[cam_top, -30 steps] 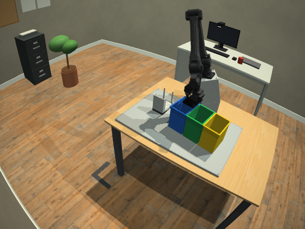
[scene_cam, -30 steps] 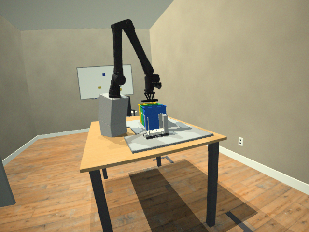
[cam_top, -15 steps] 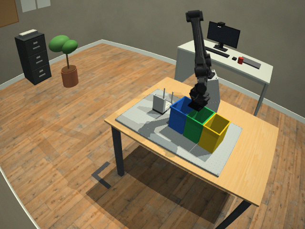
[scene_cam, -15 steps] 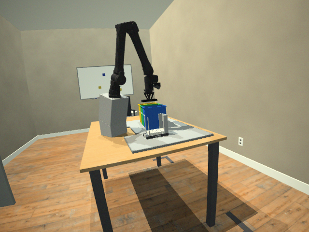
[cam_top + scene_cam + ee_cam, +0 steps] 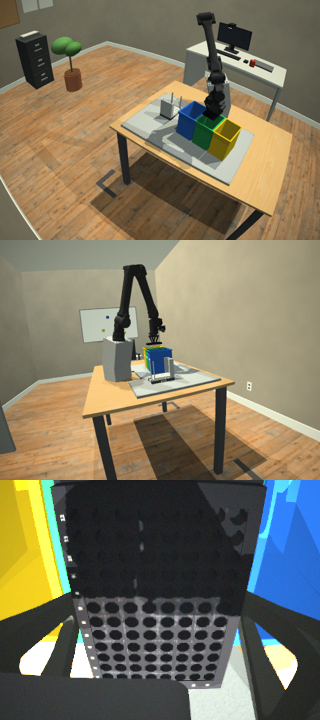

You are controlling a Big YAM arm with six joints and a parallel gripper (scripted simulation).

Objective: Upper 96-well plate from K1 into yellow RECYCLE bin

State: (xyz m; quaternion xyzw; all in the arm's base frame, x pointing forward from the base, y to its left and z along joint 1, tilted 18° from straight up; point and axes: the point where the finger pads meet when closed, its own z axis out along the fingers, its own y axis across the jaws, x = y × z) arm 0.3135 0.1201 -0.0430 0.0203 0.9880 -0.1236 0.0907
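Now: the yellow bin 2 cm ahead of my hand, 14 cm to the left of it and 14 cm below it. Round my hand: dark 96-well plate right at my hand; then blue bin 13 cm to the right, 14 cm below; then green bin 1 cm ahead, 14 cm below.
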